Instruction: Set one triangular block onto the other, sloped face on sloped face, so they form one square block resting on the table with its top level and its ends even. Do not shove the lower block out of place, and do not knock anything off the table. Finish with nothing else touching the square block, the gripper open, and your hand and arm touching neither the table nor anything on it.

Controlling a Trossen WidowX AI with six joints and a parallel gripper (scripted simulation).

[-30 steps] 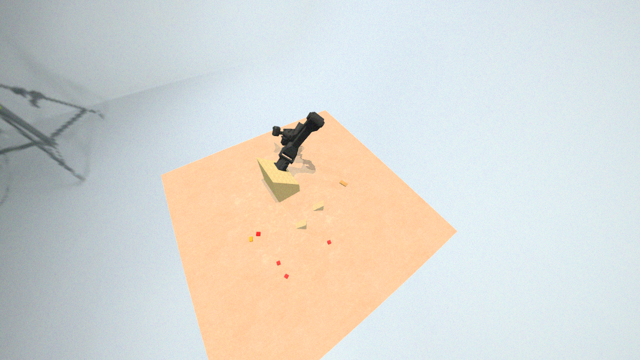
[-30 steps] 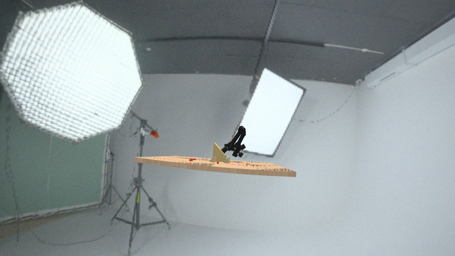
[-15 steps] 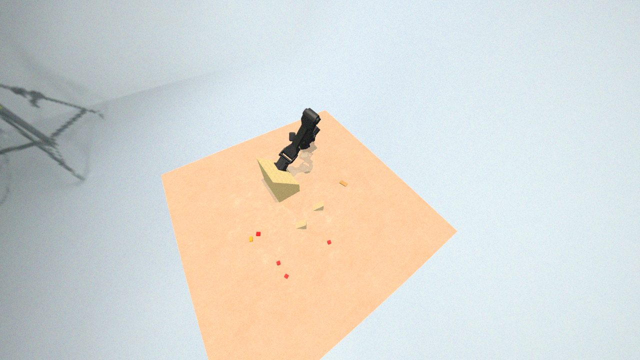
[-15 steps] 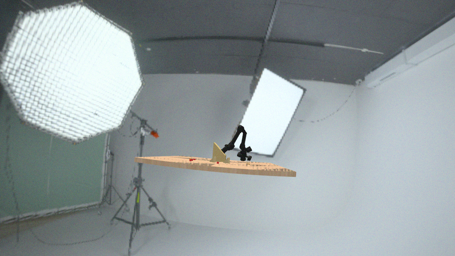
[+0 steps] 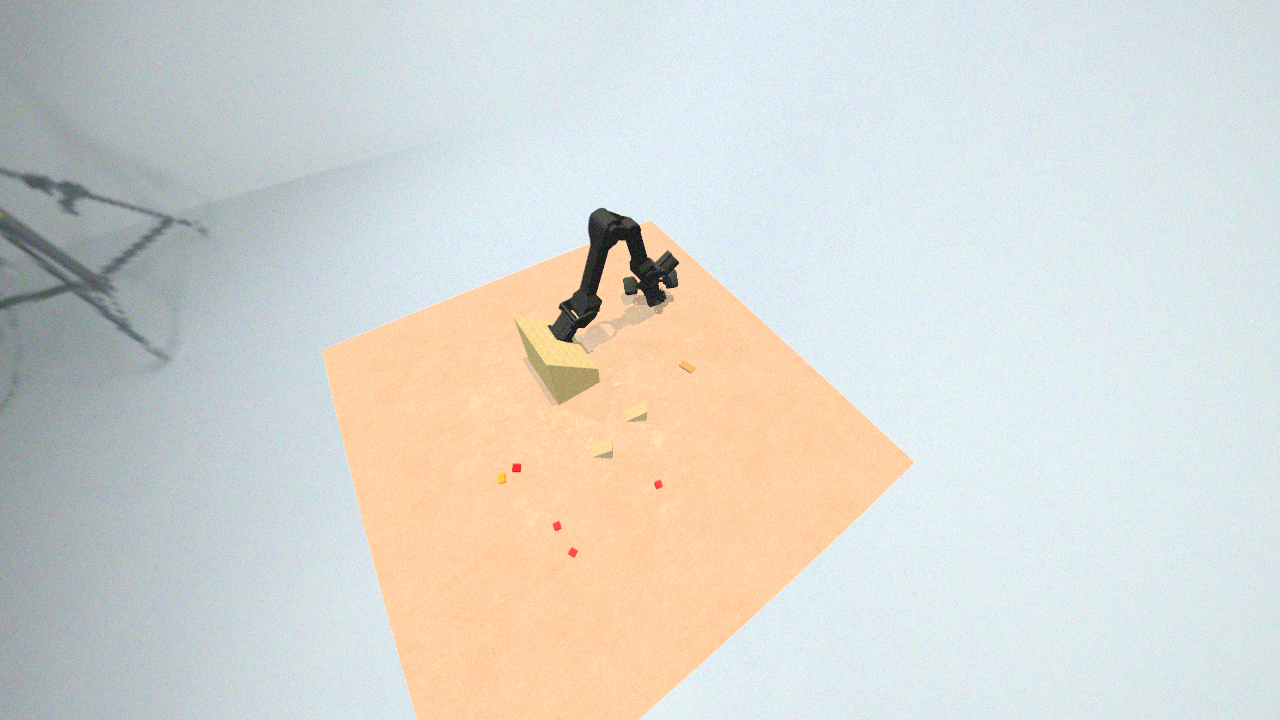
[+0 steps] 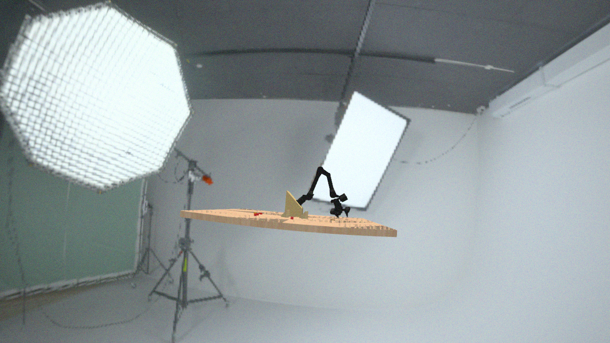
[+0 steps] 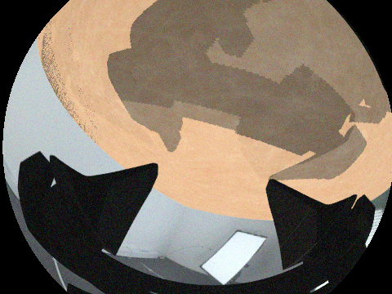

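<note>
The triangular block is 460 mm ahead of my gripper tip and 460 mm to the right of it.
</note>
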